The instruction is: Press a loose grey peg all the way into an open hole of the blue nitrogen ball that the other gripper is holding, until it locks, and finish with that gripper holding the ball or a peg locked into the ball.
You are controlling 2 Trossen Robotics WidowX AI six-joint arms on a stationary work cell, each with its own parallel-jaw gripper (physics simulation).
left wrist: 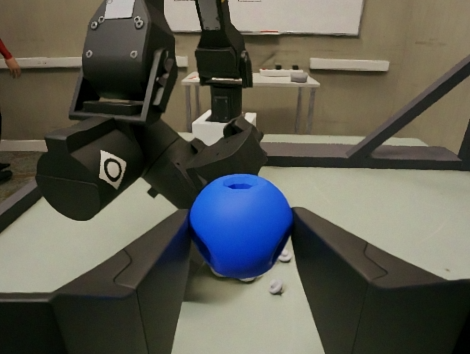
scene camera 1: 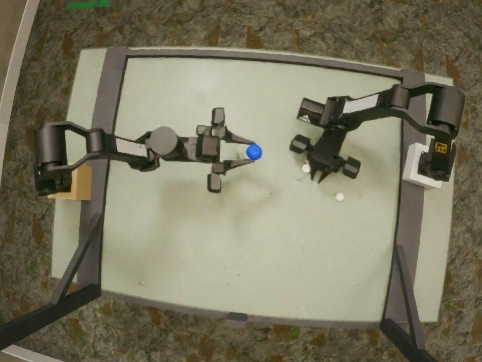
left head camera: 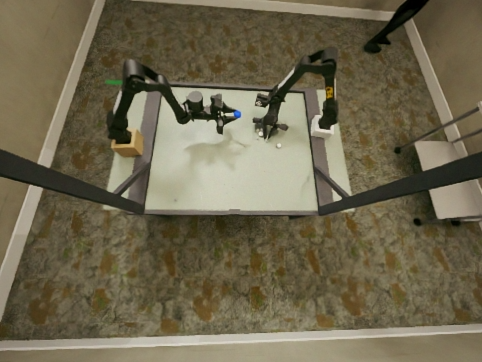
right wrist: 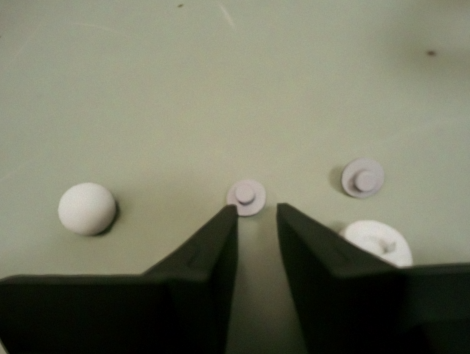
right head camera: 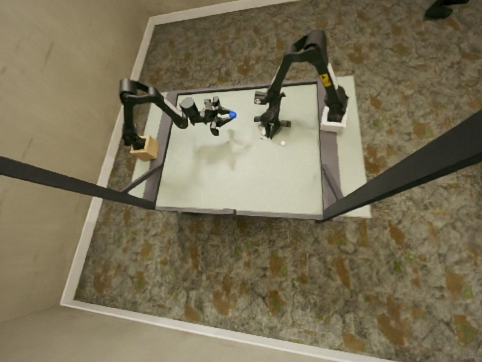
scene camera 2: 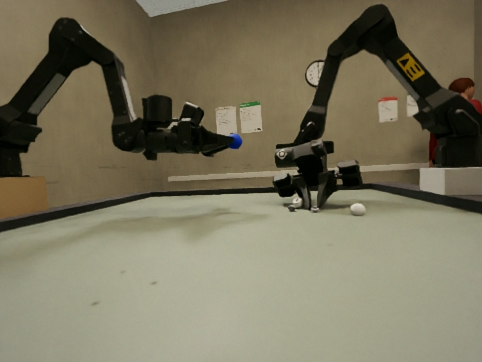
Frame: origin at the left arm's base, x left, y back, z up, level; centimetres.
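Seen in the pictures: left gripper, fingertip midpoint: (left wrist: 240, 219) (scene camera 1: 255, 152) (left head camera: 238, 114) (right head camera: 233, 115) (scene camera 2: 235, 141); right gripper, fingertip midpoint: (scene camera 1: 315, 181) (left head camera: 265, 139) (right wrist: 256, 214) (right head camera: 269, 138) (scene camera 2: 313, 208); left arm's base, link origin: (scene camera 1: 62, 180) (left head camera: 123, 137) (right head camera: 140, 144); right arm's base, link origin: (left wrist: 226, 118) (scene camera 1: 429, 165) (left head camera: 324, 124) (right head camera: 334, 116) (scene camera 2: 460, 167).
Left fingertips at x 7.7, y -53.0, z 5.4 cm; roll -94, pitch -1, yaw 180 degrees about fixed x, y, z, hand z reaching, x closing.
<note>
Pixels of each thing's top centre, then the offset from my left fingertips to it.
- blue nitrogen ball, top centre: (left wrist: 242, 182) (scene camera 1: 254, 151) (scene camera 2: 233, 134) dx +0.0, dy +0.3, dz +1.7 cm
- white ball, top centre: (right wrist: 69, 198) (scene camera 2: 357, 203) (scene camera 1: 340, 196) dx -8.9, dy -22.6, dz -13.9 cm
- white ball with a hole, top centre: (right wrist: 377, 253) (scene camera 2: 298, 197) (scene camera 1: 307, 167) dx -1.5, dy -13.4, dz -13.5 cm
The blue nitrogen ball (scene camera 1: 254, 151) (scene camera 2: 235, 141) (left wrist: 241, 227) is held above the table, one open hole facing up and parts of others showing low on its sides. My left gripper (left head camera: 237, 114) (right head camera: 232, 115) is shut on it, one fingertip at each side. My right gripper (scene camera 1: 317, 180) (right wrist: 256, 214) points down close above the table, its fingers a little apart with nothing gripped. A grey peg (right wrist: 245, 193) stands on its flange, stem up, just beyond the tips and partly covered by the left fingertip in the right wrist view. Another grey peg (right wrist: 365, 179) (scene camera 2: 292, 208) lies apart from it.
A white ball (right wrist: 87, 208) (scene camera 1: 339, 196) (scene camera 2: 357, 209) lies on one side of the right gripper. A white ball with a hole (right wrist: 378, 241) (scene camera 1: 306, 168) lies on the other side, close to a finger. Dark frame rails (scene camera 1: 240, 55) edge the table.
</note>
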